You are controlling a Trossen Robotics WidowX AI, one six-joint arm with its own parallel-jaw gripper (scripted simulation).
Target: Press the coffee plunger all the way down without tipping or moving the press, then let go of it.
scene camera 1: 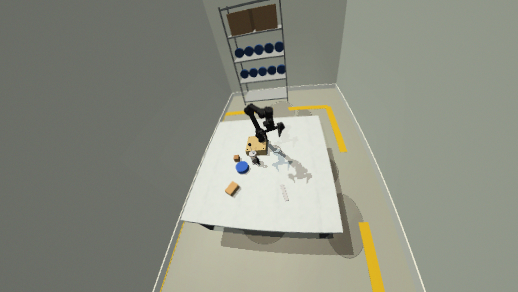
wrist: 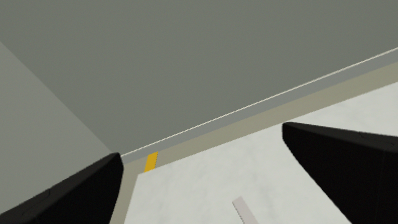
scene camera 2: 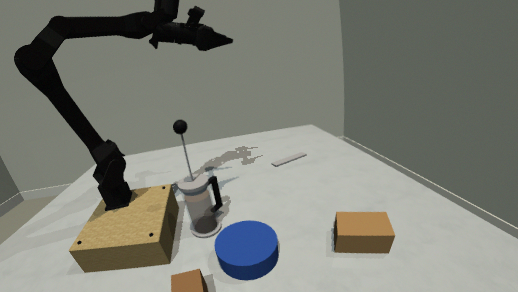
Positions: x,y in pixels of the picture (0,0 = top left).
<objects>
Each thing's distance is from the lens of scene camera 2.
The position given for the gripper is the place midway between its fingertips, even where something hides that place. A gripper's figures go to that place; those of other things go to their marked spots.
gripper [scene camera 2: 229,39]: 64 cm
glass coffee press [scene camera 2: 195,190]: 42 cm
blue round disc [scene camera 2: 249,248]: 39 cm
orange-brown block [scene camera 2: 355,232]: 41 cm
</objects>
